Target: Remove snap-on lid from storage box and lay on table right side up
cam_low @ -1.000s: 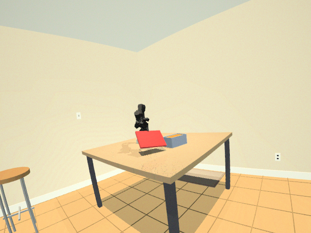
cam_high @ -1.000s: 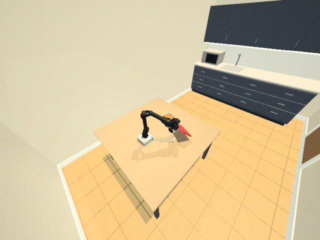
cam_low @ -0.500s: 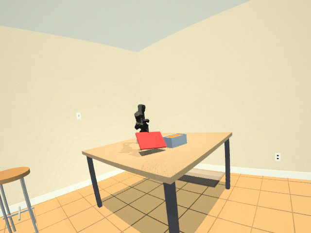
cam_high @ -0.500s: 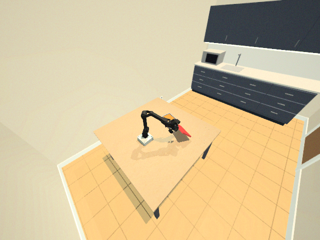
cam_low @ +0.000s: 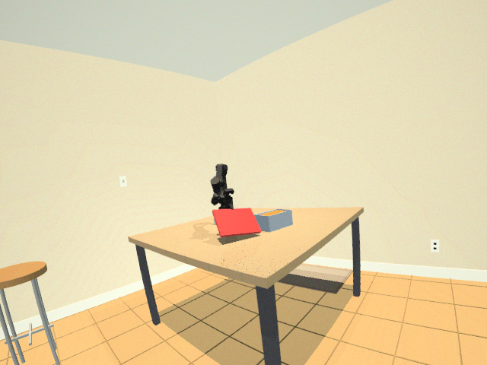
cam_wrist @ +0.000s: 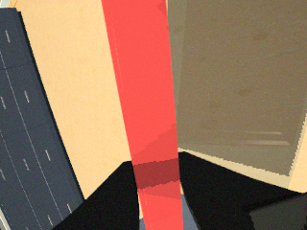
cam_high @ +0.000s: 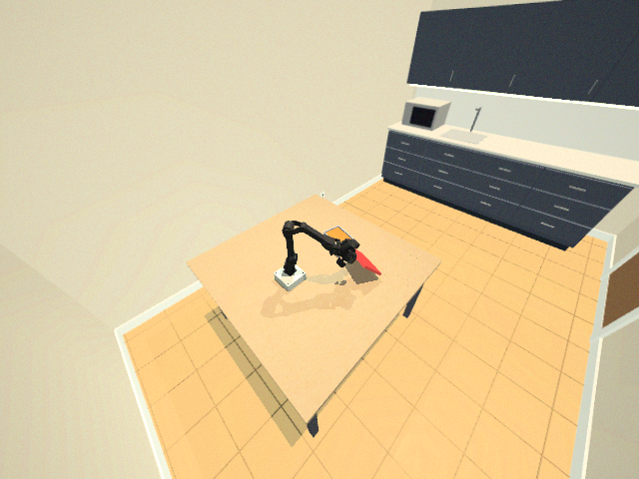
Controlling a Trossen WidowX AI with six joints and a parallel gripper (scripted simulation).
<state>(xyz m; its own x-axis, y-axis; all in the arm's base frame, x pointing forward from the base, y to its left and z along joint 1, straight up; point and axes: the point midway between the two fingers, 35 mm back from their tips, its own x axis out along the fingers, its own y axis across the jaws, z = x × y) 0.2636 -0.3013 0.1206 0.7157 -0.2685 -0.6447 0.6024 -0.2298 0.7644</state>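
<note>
Now: gripper tip 50 mm short of the lid, 40 mm to the left of it and 50 mm above it. The rest, counted from my gripper tip: storage box 150 mm ahead, 220 mm to the left, 100 mm below.
</note>
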